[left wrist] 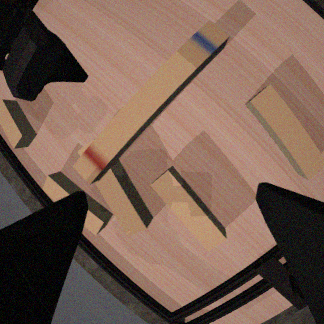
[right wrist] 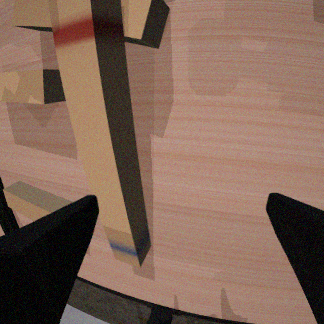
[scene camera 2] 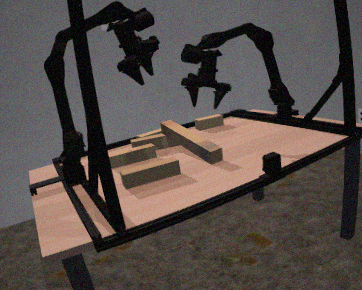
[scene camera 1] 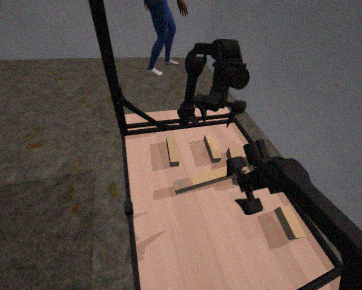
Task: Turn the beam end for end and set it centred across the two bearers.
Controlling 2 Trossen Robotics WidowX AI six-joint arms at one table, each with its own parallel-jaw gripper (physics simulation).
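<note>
The long beam has a red band near one end and a blue band near the other. Its red end overlaps a short block in the left wrist view; contact is unclear. Other short blocks, possibly bearers, include one and one. My left gripper is open and empty above the blocks. My right gripper is open and empty above the beam.
Another short block lies apart from the group. A slanted block lies near the red end. A dark frame borders the table, with an upright post. A person stands beyond the table.
</note>
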